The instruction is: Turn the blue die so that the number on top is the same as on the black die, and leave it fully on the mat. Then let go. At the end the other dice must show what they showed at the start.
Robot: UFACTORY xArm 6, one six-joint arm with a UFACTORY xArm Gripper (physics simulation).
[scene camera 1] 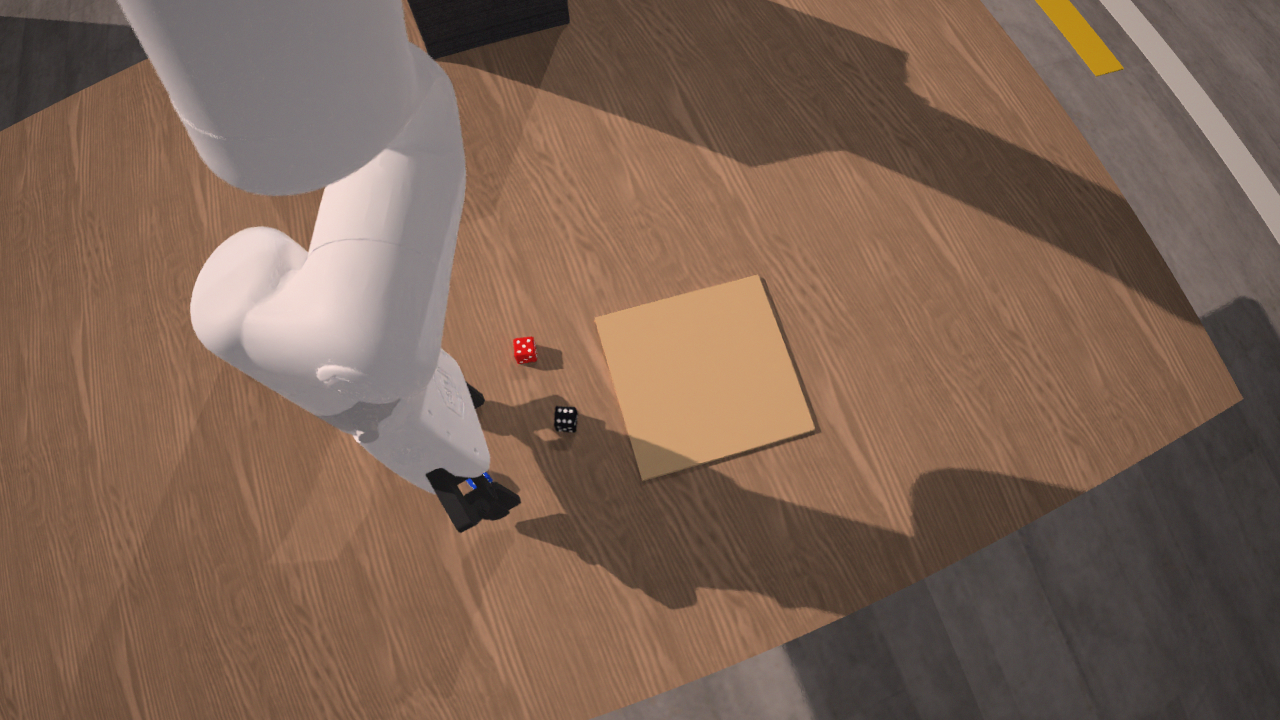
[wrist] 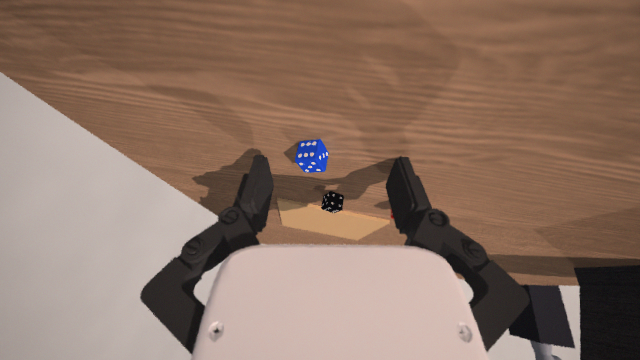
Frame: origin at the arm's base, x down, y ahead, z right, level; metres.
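Seen in the pictures: gripper, fingertip midpoint: (scene camera 1: 485, 457) (wrist: 330, 170).
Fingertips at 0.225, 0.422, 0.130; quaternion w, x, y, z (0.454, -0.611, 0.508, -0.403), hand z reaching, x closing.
Pixels of each thing's middle, then the offset from my fingertips to it, as dx, dy, dz. Level surfaces: height alone.
- blue die, body centre: (wrist: 312, 156) (scene camera 1: 477, 478) +0.001, +0.013, +0.012
- black die, body centre: (scene camera 1: 565, 419) (wrist: 332, 202) +0.001, -0.008, -0.068
- red die, body centre: (scene camera 1: 525, 350) +0.001, -0.074, -0.057
- tan mat, body centre: (scene camera 1: 703, 373) (wrist: 325, 223) +0.007, -0.007, -0.182
- wooden table, surface height: dx +0.010
The blue die (scene camera 1: 471, 483) (wrist: 312, 156) rests on the table, mostly hidden behind the gripper in the scene view. In the wrist view its top looks like five, with six on the side facing the camera. The black die (scene camera 1: 565, 419) (wrist: 332, 202) shows six on top. The red die (scene camera 1: 524, 350) shows five on top; a sliver of it shows beside a finger in the wrist view. The tan mat (scene camera 1: 707, 376) (wrist: 330, 222) lies beyond the black die. My gripper (scene camera 1: 497, 449) (wrist: 330, 170) is open, empty and tilted; the blue die appears between the fingers in the wrist view, a little left of centre.
The wooden table (scene camera 1: 895, 358) (wrist: 500, 100) carries the dice and mat. The black die stands between the blue die and the mat, with the red die to one side. A black block (scene camera 1: 492, 22) (wrist: 610, 310) stands at the table's far side. Arm shadows cross the mat's corner.
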